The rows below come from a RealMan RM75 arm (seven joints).
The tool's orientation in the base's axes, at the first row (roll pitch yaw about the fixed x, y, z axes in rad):
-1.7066 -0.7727 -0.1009
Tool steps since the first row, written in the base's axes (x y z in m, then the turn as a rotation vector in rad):
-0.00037 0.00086 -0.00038 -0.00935 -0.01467 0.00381
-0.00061 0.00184 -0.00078 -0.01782 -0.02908 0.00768
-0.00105 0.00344 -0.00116 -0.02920 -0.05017 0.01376
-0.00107 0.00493 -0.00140 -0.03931 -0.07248 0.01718
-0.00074 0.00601 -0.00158 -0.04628 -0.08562 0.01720
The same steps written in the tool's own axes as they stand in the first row. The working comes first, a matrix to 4 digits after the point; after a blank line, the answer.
The tool's axes in the first row as the columns of a matrix, in the base's axes (used below as rounded here):
0.7124 0.6745 0.1938
-0.0721 -0.2044 0.9762
0.6981 -0.7094 -0.0969

-0.00059 -0.00016 0.00080 -0.00294 -0.00601 -0.01650
-0.00111 -0.00023 0.00175 -0.00524 -0.01152 -0.03259
-0.00181 -0.00059 0.00327 -0.00758 -0.01920 -0.05597
-0.00210 -0.00074 0.00474 -0.01079 -0.02389 -0.08004
-0.00206 -0.00061 0.00588 -0.01479 -0.02592 -0.09422

